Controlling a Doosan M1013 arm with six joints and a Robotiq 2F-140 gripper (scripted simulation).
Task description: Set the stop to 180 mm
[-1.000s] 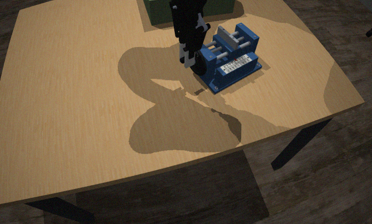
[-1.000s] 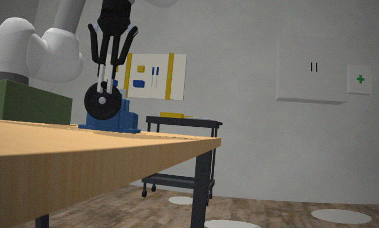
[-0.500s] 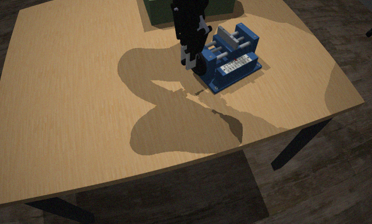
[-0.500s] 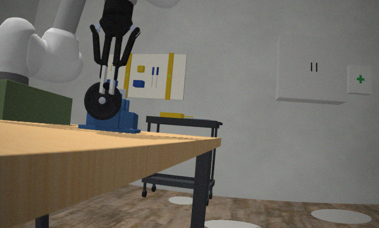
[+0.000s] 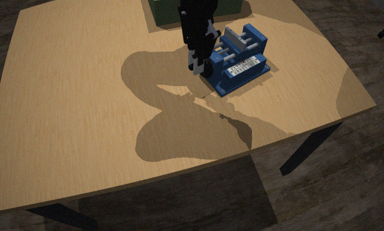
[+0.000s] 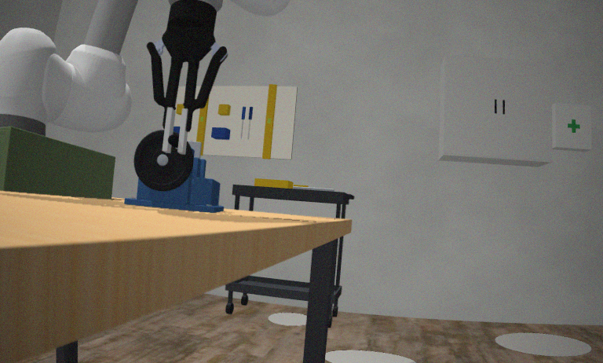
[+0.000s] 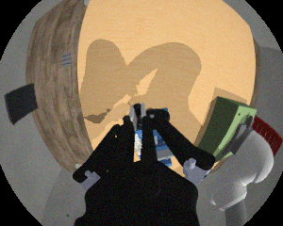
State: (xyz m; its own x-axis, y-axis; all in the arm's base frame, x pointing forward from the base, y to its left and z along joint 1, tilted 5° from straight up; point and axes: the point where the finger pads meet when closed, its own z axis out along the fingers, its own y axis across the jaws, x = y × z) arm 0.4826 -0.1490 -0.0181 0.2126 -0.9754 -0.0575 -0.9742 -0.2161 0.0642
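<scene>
Now: the stop plate 4 cm behind my hand, 14 cm to the left of it and 3 cm below it. The rest, counted from my hand: handwheel (1 cm behind, 2 cm to the left, 2 cm below).
</scene>
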